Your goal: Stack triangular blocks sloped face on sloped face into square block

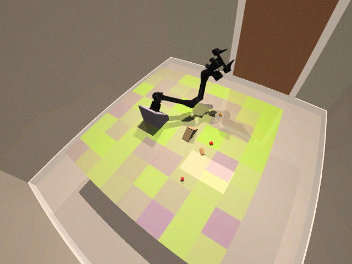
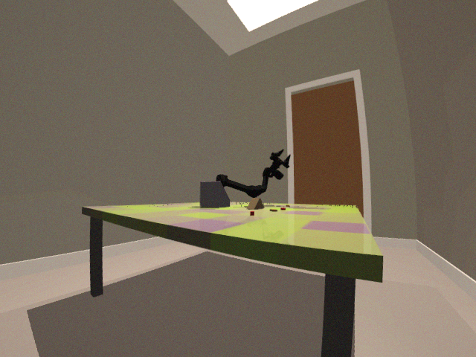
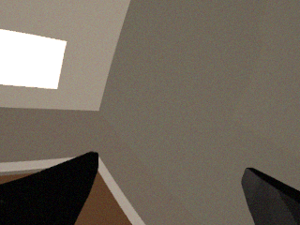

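My gripper tip is 90 mm past the tan triangular block, 420 mm to the left of it and 410 mm above it. The rest, counted from my gripper tip: brown triangular block (90 mm behind, 450 mm to the right, 410 mm below); orange piece (40 mm ahead, 160 mm to the right, 420 mm below); brown block (50 mm ahead, 520 mm to the right, 420 mm below).
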